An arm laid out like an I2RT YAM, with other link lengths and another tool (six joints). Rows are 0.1 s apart.
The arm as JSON. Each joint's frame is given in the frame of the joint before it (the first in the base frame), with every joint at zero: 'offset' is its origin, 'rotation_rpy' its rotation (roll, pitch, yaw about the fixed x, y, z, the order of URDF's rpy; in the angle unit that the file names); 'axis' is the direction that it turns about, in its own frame. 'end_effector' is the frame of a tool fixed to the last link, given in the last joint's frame.
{
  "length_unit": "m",
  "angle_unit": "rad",
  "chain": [
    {
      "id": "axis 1",
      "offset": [
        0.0,
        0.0,
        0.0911
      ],
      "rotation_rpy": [
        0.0,
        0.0,
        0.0
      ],
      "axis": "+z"
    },
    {
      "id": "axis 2",
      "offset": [
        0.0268,
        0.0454,
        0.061
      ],
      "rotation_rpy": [
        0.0,
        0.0,
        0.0
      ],
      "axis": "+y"
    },
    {
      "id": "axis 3",
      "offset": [
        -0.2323,
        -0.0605,
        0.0
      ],
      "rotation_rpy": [
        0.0,
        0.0,
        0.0
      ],
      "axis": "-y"
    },
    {
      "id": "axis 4",
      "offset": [
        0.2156,
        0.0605,
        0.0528
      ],
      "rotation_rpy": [
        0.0,
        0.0,
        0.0
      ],
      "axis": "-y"
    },
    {
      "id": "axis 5",
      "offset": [
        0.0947,
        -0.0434,
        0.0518
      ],
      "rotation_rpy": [
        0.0,
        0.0,
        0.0
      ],
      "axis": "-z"
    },
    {
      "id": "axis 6",
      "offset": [
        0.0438,
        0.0,
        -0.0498
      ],
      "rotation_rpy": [
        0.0,
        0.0,
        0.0
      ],
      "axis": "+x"
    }
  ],
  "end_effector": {
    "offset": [
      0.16,
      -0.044,
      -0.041
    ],
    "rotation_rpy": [
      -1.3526,
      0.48,
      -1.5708
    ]
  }
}
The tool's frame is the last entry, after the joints.
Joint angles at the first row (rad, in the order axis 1, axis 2, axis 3, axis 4, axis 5, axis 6):
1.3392, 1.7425, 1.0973, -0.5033, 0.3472, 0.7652
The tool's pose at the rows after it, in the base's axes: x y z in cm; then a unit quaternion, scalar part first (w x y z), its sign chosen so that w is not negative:
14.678 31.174 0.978 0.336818 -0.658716 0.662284 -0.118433
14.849 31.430 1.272 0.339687 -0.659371 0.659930 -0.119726
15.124 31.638 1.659 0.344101 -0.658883 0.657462 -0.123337
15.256 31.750 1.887 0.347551 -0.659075 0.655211 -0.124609
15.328 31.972 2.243 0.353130 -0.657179 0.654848 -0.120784
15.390 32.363 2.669 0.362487 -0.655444 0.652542 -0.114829
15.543 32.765 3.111 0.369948 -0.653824 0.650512 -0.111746
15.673 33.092 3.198 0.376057 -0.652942 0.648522 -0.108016
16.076 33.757 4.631 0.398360 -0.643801 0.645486 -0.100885
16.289 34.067 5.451 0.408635 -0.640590 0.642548 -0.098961
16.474 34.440 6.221 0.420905 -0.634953 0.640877 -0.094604
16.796 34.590 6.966 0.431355 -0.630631 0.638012 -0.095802
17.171 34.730 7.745 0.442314 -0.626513 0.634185 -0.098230
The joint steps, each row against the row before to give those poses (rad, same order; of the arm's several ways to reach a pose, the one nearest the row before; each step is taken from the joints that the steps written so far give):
-0.0037, 0.0047, 0.0054, 0.0051, -0.0064, -0.0142
0.0004, 0.0031, 0.0145, -0.0067, 0.0045, -0.0061
0.0004, 0.0011, 0.0143, -0.0073, 0.0104, -0.0061
0.0008, -0.0027, 0.0035, -0.0004, 0.0053, -0.0055
-0.0009, -0.0114, -0.0014, 0.0048, -0.0015, -0.0027
0.0012, -0.0154, -0.0067, 0.0153, -0.0014, -0.0065
0.0001, -0.0067, 0.0051, 0.0062, 0.0015, -0.0061
-0.0013, -0.0031, -0.0064, 0.0196, -0.0020, -0.0073
0.0000, -0.0384, -0.0035, 0.0173, 0.0098, -0.0092
0.0007, -0.0168, 0.0056, 0.0008, 0.0064, -0.0078
0.0007, -0.0195, -0.0026, 0.0125, 0.0051, -0.0041
-0.0003, -0.0163, 0.0006, 0.0050, 0.0118, -0.0085
-0.0004, -0.0155, 0.0012, 0.0057, 0.0139, -0.0115

